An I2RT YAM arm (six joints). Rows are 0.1 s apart.
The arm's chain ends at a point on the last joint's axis. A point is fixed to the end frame.
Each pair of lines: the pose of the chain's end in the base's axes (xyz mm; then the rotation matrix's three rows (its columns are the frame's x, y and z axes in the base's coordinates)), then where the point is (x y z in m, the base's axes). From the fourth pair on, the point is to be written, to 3 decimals.
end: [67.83, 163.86, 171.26], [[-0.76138, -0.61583, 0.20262], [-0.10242, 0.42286, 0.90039], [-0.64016, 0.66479, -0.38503]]
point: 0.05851 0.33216 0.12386
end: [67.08, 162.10, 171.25], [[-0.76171, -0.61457, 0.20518], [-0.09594, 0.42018, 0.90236], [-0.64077, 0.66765, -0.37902]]
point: 0.05824 0.33074 0.12498
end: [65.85, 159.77, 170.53], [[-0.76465, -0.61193, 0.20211], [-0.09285, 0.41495, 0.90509], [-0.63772, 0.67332, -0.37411]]
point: 0.05656 0.32870 0.12540
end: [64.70, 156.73, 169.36], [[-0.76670, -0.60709, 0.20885], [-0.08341, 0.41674, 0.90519], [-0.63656, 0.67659, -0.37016]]
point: 0.057 0.326 0.125
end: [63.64, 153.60, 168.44], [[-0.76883, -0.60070, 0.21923], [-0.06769, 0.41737, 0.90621], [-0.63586, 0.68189, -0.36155]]
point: 0.058 0.323 0.126
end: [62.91, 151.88, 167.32], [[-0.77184, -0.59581, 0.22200], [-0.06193, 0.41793, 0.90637], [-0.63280, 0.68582, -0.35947]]
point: 0.058 0.322 0.125
